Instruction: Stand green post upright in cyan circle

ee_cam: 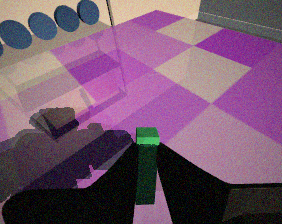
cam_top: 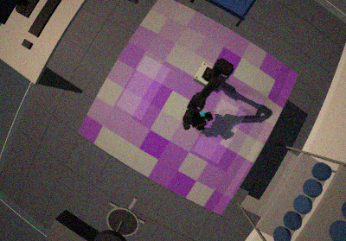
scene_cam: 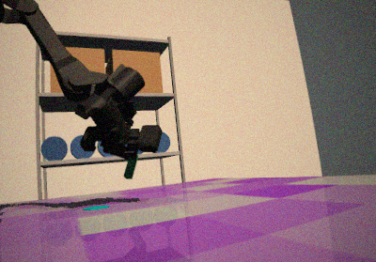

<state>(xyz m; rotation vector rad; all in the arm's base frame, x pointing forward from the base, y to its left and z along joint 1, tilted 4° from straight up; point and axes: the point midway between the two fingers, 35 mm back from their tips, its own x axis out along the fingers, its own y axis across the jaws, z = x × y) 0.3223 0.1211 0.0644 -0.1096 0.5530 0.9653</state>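
My gripper tip is now 11 cm above the cyan circle, 10 cm past it and 2 cm to the left of it. Also, from my gripper tip: green post: 2 cm below, 1 cm to the right, 1 cm behind.
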